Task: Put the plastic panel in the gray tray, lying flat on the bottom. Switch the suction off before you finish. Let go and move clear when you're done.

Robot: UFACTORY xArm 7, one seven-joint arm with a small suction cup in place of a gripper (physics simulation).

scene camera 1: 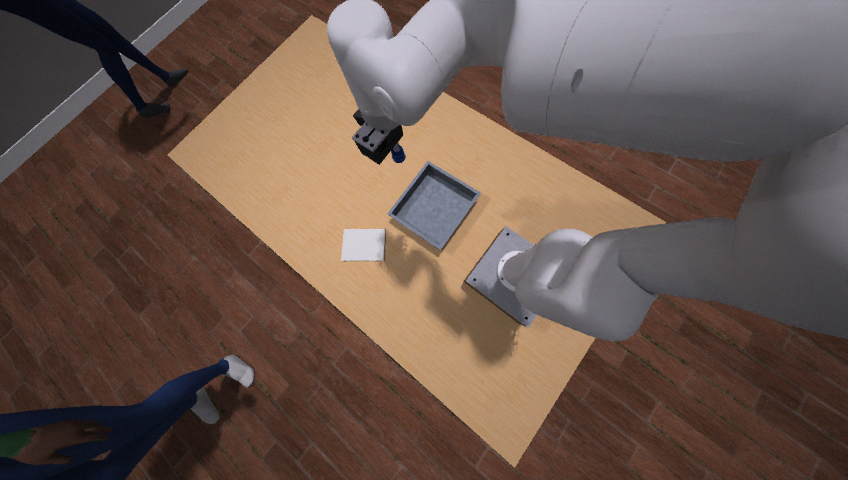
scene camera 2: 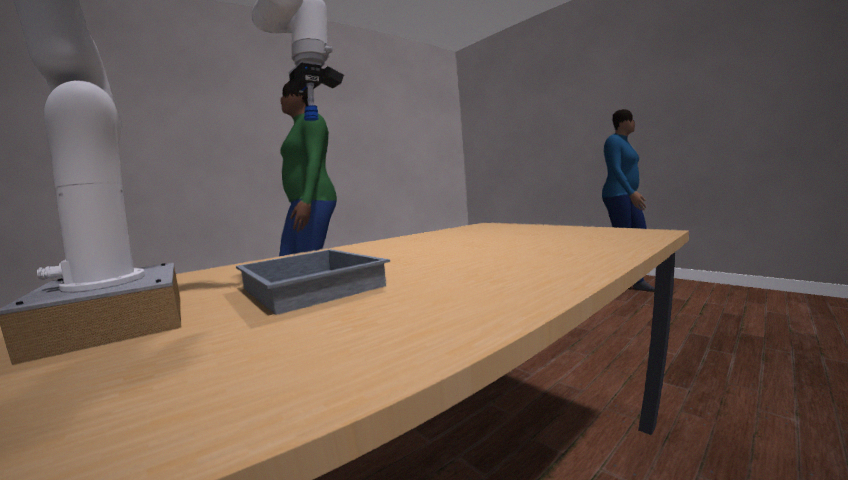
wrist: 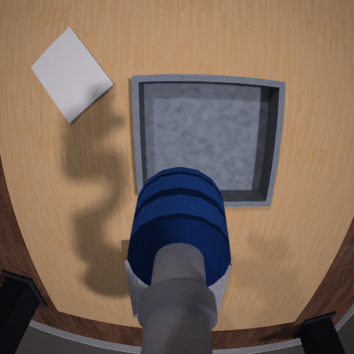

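Seen in the pictures: hand, its tool point: (scene camera 1: 399, 157) (scene camera 2: 311, 119); arm's base, origin of its link: (scene camera 1: 517, 271) (scene camera 2: 104, 282).
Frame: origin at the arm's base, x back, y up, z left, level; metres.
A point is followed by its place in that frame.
The plastic panel (scene camera 1: 363, 245) {x -0.476, y -0.068, z 0.215 m} (wrist: 72, 75) is a flat white rectangle. It lies on the table beside the tray, apart from it. The panel does not show in scene camera 2. The gray tray (scene camera 1: 414, 232) {x -0.341, y -0.024, z 0.077 m} (scene camera 2: 330, 289) {x -0.339, y -0.054, z -0.160 m} (wrist: 210, 78) is a shallow square box standing on the table, and its visible floor is bare. My gripper (scene camera 1: 398, 155) (scene camera 2: 311, 117) (wrist: 180, 172), a blue suction cup, hangs high above the table with nothing on it. In the wrist view the cup covers part of the tray's near wall and corner.
The arm's base plate (scene camera 1: 490, 274) {x -0.063, y 0.000, z 0.055 m} (scene camera 2: 41, 291) {x 0.092, y 0.001, z 0.007 m} is fixed to the table (scene camera 1: 267, 178) {x -0.975, y -0.074, z 0.226 m} (scene camera 2: 505, 297) {x -0.518, y -0.074, z -0.378 m} (wrist: 310, 150) near the tray. The arm's shadow falls across the table and touches the panel's edge. Two people stand on the floor beyond the table.
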